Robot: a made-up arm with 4 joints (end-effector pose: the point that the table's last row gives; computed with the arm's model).
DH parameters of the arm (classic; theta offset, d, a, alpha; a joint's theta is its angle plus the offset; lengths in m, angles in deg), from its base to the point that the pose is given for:
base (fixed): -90 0.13 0 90
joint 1: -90 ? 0.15 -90
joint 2: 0 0.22 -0.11 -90
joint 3: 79.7 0 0.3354 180
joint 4: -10.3 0.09 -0.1 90
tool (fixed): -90 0.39 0 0
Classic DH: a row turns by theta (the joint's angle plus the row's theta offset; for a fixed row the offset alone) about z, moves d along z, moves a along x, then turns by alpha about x.
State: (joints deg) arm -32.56 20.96 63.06 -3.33
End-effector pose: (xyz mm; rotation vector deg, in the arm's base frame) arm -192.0 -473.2 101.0 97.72 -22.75 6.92
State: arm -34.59 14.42 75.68 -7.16
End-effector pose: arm -127.9 -497.3 6.2 116.71 -15.77 7.06
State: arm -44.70 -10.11 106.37 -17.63
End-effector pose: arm -13.6 -376.0 -233.4 168.08 11.50 -9.53
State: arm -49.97 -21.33 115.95 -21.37
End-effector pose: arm -5.3 -288.6 -282.3 -169.84 -23.18 22.13
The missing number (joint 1, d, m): -0.05
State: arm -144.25 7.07 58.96 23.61
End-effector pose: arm -115.9 -18.5 -418.9 179.26 -6.44 -9.01
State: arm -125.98 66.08 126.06 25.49
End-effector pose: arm -207.9 537.8 -382.6 -115.33 79.66 17.96
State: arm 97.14 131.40 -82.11 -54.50
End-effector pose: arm -15.6 -307.6 311.6 -58.69 -120.51 83.65
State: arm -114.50 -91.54 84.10 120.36
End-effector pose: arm 857.8 64.5 185.4 59.91 24.62 94.38
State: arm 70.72 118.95 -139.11 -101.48
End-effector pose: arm -177.0 -472.7 335.2 -62.72 -125.76 37.36
